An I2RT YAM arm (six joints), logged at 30 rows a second.
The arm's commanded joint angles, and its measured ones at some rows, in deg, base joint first. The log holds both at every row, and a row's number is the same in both.
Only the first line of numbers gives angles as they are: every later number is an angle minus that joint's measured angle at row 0.
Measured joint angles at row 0:
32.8, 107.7, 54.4, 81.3, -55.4, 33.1
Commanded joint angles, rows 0 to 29:
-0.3, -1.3, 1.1, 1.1, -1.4, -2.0
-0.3, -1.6, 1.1, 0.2, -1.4, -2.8
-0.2, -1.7, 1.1, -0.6, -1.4, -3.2
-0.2, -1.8, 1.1, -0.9, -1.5, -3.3
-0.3, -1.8, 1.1, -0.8, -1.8, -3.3
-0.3, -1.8, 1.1, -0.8, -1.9, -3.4
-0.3, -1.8, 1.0, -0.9, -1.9, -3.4
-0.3, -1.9, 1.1, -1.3, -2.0, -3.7
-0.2, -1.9, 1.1, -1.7, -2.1, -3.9
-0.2, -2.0, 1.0, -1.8, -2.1, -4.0
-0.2, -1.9, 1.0, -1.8, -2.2, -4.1
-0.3, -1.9, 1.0, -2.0, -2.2, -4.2
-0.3, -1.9, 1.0, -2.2, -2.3, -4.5
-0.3, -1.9, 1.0, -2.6, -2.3, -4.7
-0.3, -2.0, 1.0, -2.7, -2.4, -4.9
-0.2, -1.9, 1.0, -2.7, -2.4, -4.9
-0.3, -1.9, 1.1, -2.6, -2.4, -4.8
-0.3, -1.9, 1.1, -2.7, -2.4, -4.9
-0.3, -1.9, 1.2, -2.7, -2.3, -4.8
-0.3, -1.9, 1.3, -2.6, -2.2, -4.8
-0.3, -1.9, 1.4, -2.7, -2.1, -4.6
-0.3, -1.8, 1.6, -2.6, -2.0, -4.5
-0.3, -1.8, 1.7, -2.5, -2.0, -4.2
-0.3, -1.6, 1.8, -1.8, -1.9, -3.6
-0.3, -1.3, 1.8, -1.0, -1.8, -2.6
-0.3, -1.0, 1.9, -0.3, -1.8, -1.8
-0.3, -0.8, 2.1, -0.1, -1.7, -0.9
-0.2, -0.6, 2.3, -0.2, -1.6, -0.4
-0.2, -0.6, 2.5, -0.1, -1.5, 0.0
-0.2, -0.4, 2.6, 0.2, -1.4, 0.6
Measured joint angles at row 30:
0.0, -0.1, 0.3, -4.0, -1.2, -1.9
